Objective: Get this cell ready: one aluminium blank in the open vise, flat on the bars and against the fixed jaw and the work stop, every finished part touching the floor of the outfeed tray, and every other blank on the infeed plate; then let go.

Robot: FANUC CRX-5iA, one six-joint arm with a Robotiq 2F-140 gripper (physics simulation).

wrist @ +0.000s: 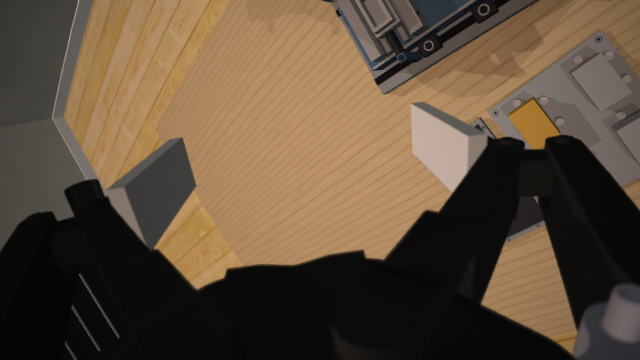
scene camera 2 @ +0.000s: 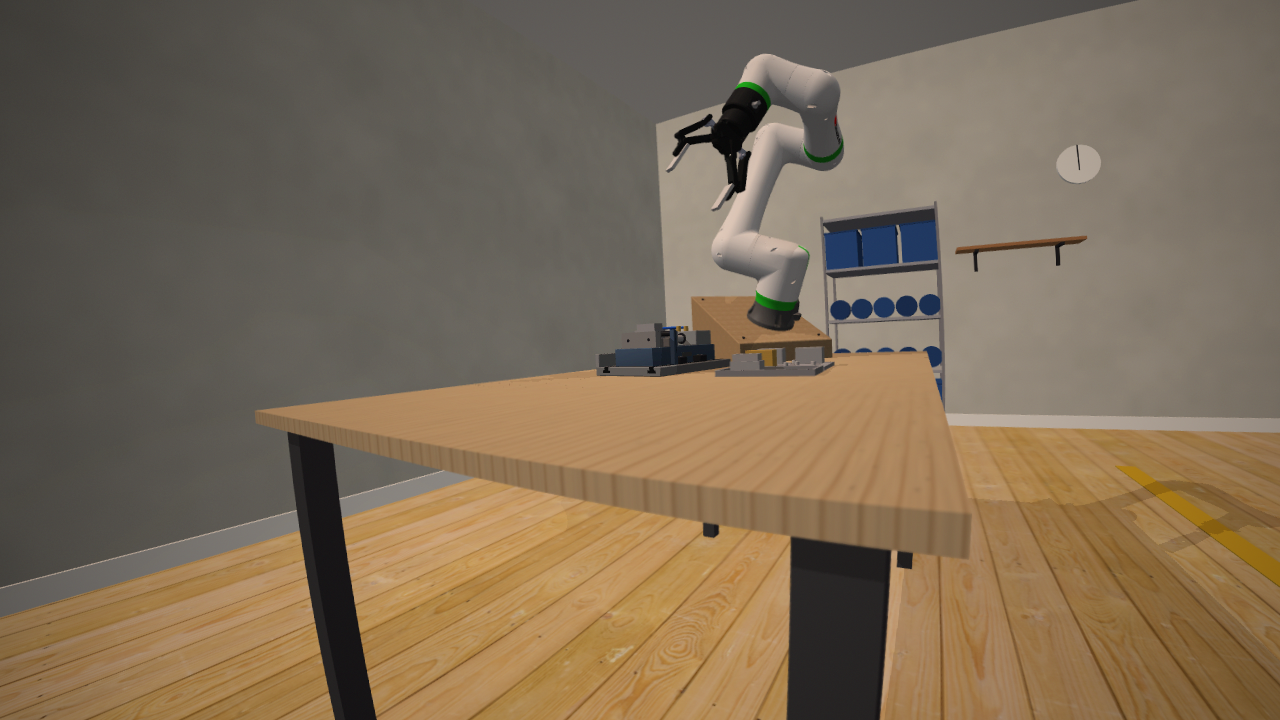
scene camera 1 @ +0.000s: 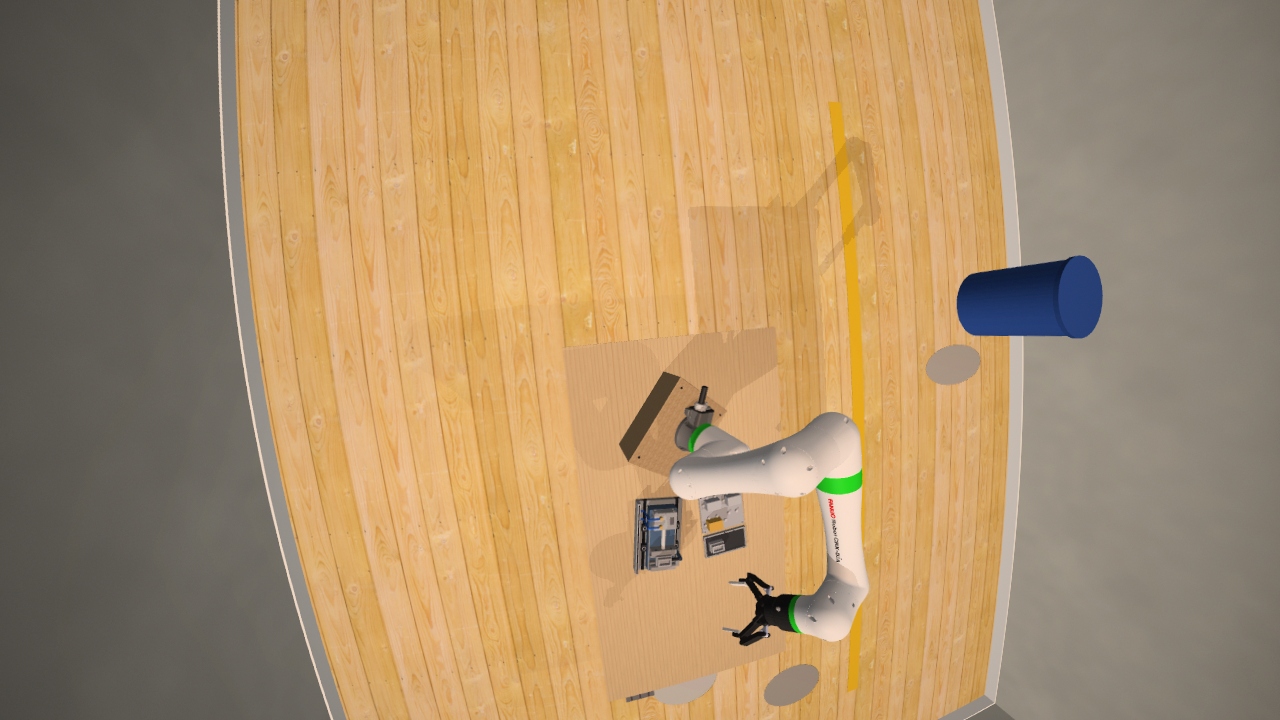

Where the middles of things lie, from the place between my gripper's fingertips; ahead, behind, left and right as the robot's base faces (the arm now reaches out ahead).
Scene:
My hand is 17 cm to the right of the dark outfeed tray (scene camera 2: 812,370) and 40 cm above it. Also, from my hand: grey infeed plate (scene camera 1: 734,518) 15 cm behind, 12 cm to the left, 40 cm below.

